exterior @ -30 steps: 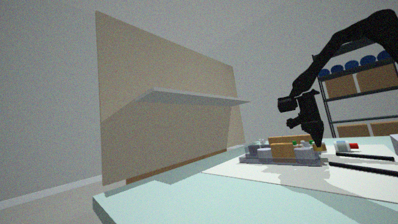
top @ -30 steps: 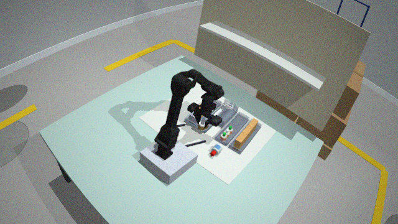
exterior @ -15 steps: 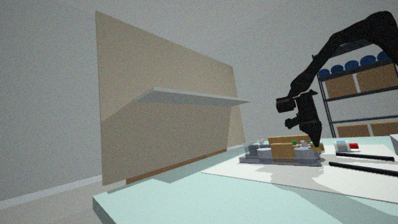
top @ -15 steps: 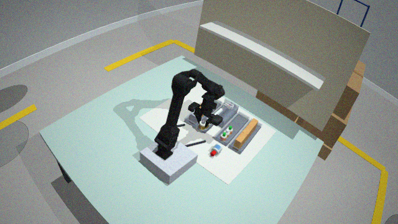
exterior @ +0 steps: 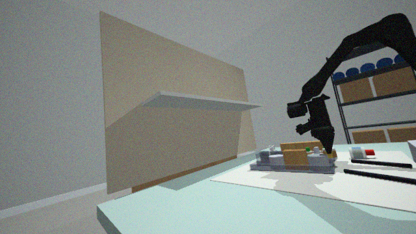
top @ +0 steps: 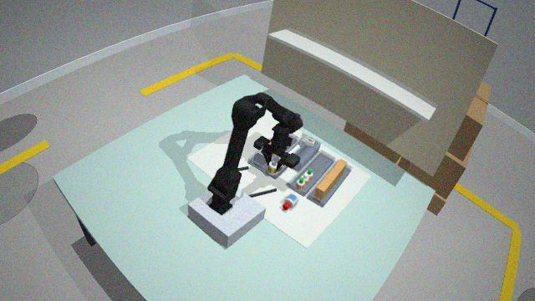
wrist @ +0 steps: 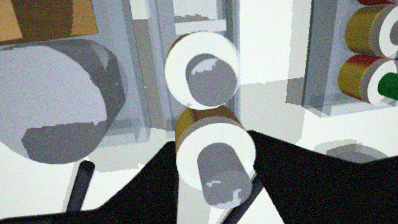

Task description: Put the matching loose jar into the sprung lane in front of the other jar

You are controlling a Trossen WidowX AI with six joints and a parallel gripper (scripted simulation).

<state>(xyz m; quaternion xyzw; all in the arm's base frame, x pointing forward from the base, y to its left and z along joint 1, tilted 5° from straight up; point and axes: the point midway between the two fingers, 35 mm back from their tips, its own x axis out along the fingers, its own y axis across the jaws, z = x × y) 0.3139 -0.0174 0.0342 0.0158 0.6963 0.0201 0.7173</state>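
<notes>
The pusher plate is 150 mm ahead of my gripper tip and 30 mm to the right of it. Also, from my gripper tip: shelf: 530 mm ahead, 50 mm to the right, 320 mm above.
</notes>
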